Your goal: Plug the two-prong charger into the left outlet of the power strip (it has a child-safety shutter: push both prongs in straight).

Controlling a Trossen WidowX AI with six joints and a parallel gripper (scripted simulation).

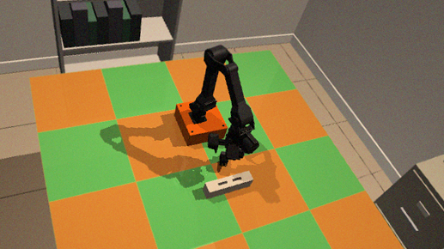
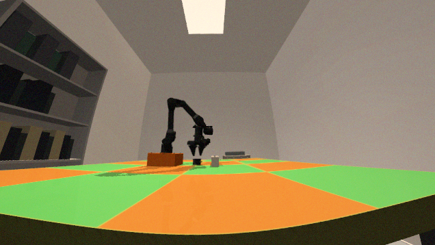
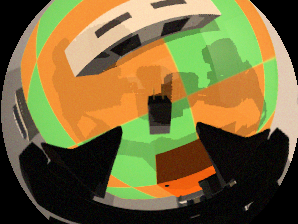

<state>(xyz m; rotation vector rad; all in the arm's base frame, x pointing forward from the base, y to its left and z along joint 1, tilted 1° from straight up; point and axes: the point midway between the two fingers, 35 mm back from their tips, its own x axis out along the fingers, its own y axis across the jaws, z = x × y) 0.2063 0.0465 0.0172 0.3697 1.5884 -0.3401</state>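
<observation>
Right now the dark charger is 10 mm ahead of my gripper tip, 10 mm to the right of it and 40 mm below it.
</observation>
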